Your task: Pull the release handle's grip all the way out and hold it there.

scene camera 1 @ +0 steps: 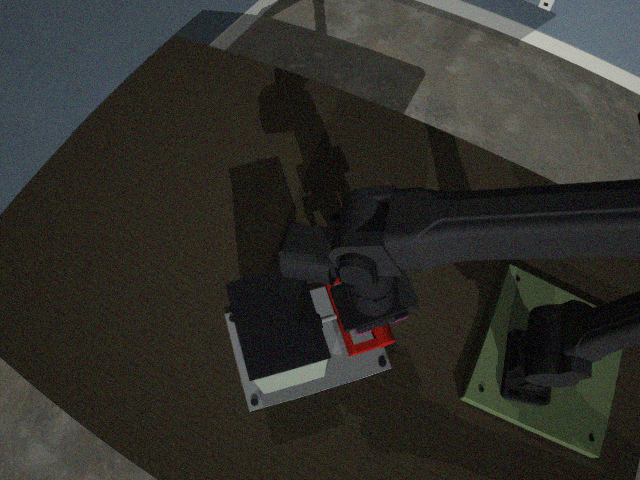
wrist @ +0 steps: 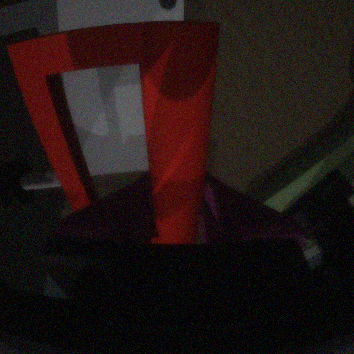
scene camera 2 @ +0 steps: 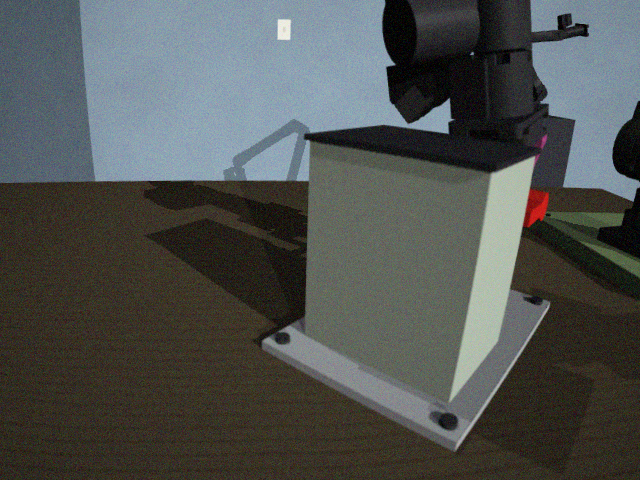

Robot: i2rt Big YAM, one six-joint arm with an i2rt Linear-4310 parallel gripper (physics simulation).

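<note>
The release handle is a red frame; its thick outer bar, the grip (wrist: 184, 120), runs down the middle of the wrist view. In scene camera 1 the red handle (scene camera 1: 379, 341) shows beside the housing (scene camera 1: 279, 325) (scene camera 2: 398, 248), a pale box with a black top. A short grey rod (scene camera 1: 329, 319) shows between them. In scene camera 2 a red corner of the handle (scene camera 2: 536, 207) shows past the box. My gripper (wrist: 176, 177) points down over the handle, its dark magenta fingers on both sides of the grip, shut on it. The fingertips are mostly hidden in both scene views.
The housing stands on a grey base plate (scene camera 1: 356, 367) (scene camera 2: 330, 361) with dark bolts at its corners. A green plate (scene camera 1: 547, 423) (scene camera 2: 584, 219) (wrist: 285, 197) carries the arm's black base (scene camera 1: 542, 351) at the right. The arm's long link crosses above the table from the right.
</note>
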